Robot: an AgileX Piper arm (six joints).
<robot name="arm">
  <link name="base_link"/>
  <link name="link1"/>
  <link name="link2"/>
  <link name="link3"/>
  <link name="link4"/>
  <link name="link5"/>
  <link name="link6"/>
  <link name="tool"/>
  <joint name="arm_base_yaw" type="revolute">
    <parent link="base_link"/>
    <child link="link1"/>
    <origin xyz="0 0 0.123" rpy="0 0 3.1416"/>
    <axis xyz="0 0 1"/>
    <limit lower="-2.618" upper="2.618"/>
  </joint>
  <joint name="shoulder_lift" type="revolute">
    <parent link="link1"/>
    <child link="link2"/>
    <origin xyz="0 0 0" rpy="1.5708 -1.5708 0"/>
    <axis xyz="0 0 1"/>
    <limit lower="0" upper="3.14"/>
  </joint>
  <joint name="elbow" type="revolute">
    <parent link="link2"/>
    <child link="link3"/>
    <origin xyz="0.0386 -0.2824 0" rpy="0 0 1.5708"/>
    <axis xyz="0 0 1"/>
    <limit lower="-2.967" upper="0"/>
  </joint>
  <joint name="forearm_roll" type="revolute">
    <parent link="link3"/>
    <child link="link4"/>
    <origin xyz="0.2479 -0.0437 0" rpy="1.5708 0 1.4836"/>
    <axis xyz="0 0 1"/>
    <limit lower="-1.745" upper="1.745"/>
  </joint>
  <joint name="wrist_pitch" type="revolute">
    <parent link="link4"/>
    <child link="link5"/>
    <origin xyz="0 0 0" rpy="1.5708 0 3.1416"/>
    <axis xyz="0 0 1"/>
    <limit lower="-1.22" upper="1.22"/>
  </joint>
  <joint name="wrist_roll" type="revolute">
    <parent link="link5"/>
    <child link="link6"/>
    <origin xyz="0 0.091 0" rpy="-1.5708 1.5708 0"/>
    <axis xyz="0 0 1"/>
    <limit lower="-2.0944" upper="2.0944"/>
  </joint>
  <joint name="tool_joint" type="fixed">
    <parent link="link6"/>
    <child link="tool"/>
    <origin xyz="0 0 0" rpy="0 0 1.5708"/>
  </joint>
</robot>
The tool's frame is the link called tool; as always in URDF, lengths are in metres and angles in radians.
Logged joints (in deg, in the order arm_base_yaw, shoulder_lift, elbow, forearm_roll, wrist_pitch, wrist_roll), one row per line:
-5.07, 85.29, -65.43, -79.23, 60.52, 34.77
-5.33, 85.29, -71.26, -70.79, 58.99, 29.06
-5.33, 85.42, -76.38, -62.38, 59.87, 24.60
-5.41, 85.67, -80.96, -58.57, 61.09, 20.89
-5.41, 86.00, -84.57, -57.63, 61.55, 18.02
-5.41, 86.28, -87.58, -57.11, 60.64, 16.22
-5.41, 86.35, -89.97, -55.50, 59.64, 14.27
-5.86, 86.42, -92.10, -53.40, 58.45, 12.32
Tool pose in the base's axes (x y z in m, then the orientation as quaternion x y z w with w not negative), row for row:
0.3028, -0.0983, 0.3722, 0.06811, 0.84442, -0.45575, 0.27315
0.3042, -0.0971, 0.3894, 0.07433, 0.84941, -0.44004, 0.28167
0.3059, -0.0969, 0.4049, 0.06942, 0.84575, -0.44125, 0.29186
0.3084, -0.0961, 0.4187, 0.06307, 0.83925, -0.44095, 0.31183
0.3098, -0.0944, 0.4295, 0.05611, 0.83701, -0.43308, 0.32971
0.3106, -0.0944, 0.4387, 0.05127, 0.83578, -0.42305, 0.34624
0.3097, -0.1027, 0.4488, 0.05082, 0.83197, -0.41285, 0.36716
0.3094, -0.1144, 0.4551, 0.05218, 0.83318, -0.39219, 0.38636
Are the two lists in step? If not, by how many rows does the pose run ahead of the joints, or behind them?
The pose runs 2 rows ahead of the joints: the pose in row i belongs to the joints in row i + 2.
